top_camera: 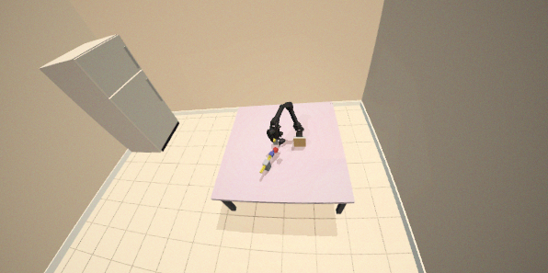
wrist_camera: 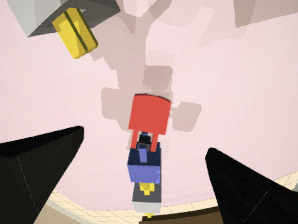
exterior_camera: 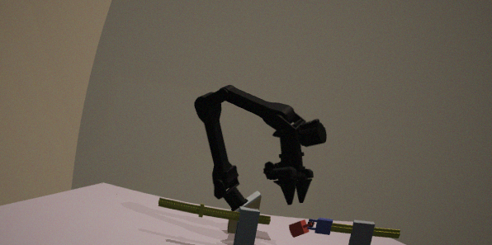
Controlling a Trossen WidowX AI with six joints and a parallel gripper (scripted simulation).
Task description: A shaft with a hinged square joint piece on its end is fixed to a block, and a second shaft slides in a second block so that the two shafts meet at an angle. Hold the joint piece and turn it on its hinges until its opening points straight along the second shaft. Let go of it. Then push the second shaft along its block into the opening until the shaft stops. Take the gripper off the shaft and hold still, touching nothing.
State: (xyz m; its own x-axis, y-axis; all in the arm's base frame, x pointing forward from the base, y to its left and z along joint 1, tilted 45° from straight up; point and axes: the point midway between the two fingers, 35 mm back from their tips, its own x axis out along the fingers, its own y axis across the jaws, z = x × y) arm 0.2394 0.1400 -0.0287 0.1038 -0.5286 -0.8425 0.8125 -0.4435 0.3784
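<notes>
Now: the red joint piece 2 cm ahead of my gripper tip, 2 cm to the left of it and 7 cm below it.
</notes>
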